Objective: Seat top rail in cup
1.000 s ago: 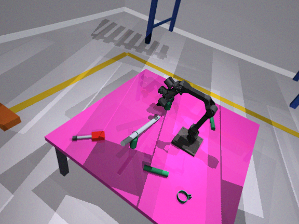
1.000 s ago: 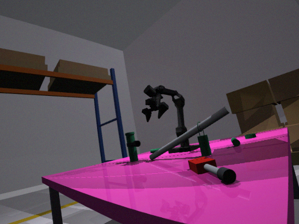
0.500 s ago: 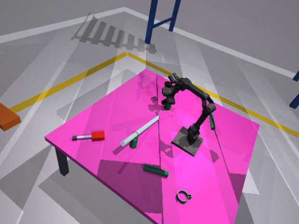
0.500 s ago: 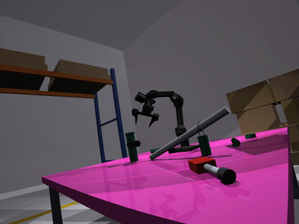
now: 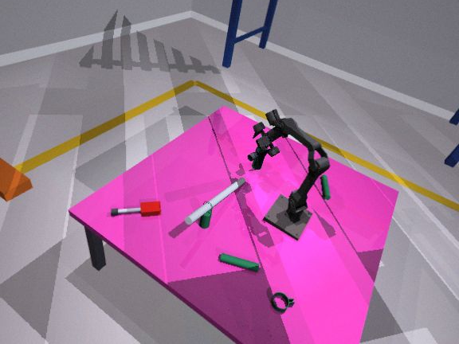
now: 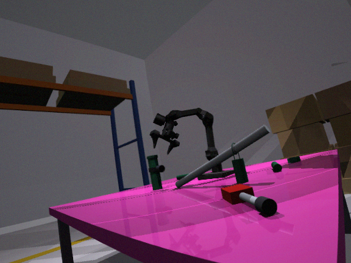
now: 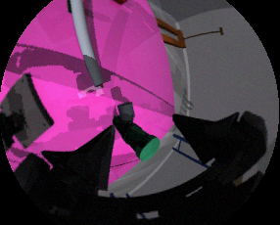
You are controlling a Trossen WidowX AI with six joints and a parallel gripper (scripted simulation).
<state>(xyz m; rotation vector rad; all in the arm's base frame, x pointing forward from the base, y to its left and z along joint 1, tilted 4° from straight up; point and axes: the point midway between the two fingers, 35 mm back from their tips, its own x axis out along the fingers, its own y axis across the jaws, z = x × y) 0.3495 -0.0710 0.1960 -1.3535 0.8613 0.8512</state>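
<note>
Right now my gripper tip is 100 mm above the rail-end cup, 20 mm to the left of it and 20 mm short of it. Round my gripper tip: red-headed hammer (660 mm to the left, 200 mm below, 170 mm ahead); small green post (450 mm to the left, 110 mm below, 100 mm behind).
</note>
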